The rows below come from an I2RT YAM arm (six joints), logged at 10 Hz.
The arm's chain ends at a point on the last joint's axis. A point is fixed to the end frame.
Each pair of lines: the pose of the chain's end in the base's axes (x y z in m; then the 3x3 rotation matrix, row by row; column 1 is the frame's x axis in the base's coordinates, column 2 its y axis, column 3 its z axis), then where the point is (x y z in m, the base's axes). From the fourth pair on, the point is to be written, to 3 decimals.
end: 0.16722 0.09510 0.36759; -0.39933 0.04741 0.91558; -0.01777 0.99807 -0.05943; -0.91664 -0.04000 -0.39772
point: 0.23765 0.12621 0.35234
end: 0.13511 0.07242 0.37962; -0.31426 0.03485 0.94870; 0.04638 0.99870 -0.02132; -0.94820 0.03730 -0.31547
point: 0.20613 0.10523 0.37319
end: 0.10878 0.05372 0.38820; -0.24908 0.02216 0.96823; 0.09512 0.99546 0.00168; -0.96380 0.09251 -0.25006
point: 0.17973 0.08728 0.38843
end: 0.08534 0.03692 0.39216; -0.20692 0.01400 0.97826; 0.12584 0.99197 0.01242; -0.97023 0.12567 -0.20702
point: 0.156 0.071 0.397
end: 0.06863 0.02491 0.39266; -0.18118 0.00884 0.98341; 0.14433 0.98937 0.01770; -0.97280 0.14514 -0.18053
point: 0.139 0.059 0.400
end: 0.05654 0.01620 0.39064; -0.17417 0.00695 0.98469; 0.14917 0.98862 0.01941; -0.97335 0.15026 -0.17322
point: 0.127 0.050 0.398
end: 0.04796 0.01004 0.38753; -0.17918 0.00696 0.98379; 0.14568 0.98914 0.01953; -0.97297 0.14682 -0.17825
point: 0.118 0.044 0.395
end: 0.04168 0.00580 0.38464; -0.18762 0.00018 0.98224; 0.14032 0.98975 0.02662; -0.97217 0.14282 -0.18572
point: 0.112 0.040 0.391
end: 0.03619 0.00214 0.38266; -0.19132 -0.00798 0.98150; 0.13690 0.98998 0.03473; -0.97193 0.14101 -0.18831
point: 0.106 0.037 0.389
